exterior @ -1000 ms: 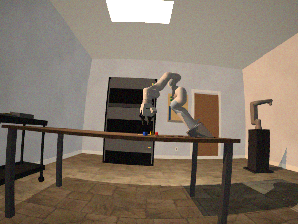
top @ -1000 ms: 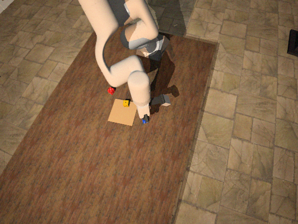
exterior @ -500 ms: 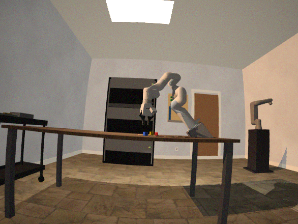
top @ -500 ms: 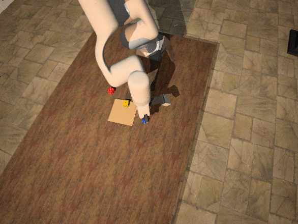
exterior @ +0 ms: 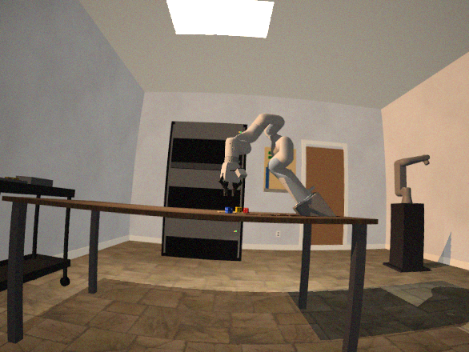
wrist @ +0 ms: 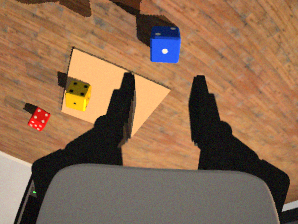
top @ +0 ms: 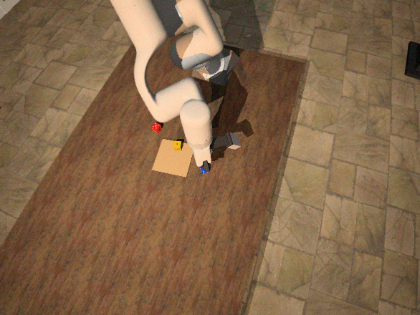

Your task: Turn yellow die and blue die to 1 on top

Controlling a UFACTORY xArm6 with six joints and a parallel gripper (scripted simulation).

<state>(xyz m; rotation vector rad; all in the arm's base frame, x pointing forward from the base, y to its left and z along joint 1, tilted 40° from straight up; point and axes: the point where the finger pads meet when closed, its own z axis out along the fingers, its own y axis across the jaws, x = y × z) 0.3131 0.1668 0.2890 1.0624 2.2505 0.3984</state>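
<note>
My gripper is now 9 cm above the blue die. Round my hand: yellow die: 4 cm behind, 14 cm to the right, 9 cm below; red die: 8 cm behind, 26 cm to the right, 9 cm below; tan mat: 1 cm ahead, 13 cm to the right, 11 cm below.
</note>
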